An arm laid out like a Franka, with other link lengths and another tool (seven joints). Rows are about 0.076 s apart.
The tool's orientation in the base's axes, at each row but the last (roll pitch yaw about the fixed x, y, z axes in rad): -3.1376 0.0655 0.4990; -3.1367 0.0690 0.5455; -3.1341 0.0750 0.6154; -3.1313 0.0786 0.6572
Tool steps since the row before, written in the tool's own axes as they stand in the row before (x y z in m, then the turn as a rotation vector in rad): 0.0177 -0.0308 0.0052 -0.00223 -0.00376 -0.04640; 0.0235 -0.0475 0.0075 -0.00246 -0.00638 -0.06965; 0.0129 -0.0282 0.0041 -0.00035 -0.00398 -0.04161; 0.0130 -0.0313 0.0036 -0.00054 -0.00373 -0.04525
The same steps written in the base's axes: 0.0005 0.0354 -0.0062 -0.00100 0.00353 0.04646; -0.0051 0.0525 -0.0089 -0.00112 0.00638 0.06968; -0.0060 0.0303 -0.0048 0.00015 0.00459 0.04155; -0.0091 0.0326 -0.0043 0.00039 0.00443 0.04519
